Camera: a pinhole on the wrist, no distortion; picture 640 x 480 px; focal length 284.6 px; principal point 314.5 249.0 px. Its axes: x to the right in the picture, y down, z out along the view. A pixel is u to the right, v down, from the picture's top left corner.
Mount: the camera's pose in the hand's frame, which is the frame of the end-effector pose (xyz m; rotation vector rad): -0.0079 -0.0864 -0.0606 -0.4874 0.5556 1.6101
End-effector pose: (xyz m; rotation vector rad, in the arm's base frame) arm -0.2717 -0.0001 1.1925 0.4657 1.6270 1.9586
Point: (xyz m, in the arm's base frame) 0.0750 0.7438 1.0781
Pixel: outside the picture
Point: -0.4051 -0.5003 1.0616
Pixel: behind the camera
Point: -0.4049 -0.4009 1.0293
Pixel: behind the camera
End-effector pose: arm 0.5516 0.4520 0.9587 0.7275 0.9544 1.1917
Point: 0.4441 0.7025 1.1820
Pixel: 553.4 34.7
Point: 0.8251 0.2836 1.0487
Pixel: 122.8 430.0
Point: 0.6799 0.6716 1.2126
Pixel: 344.7 127.0
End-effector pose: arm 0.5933 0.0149 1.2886 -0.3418 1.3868 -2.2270
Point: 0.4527 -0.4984 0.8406
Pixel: 493.2 9.6
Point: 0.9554 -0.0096 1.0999
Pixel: 495.4 462.0
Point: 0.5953 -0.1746 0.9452
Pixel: 594.4 113.0
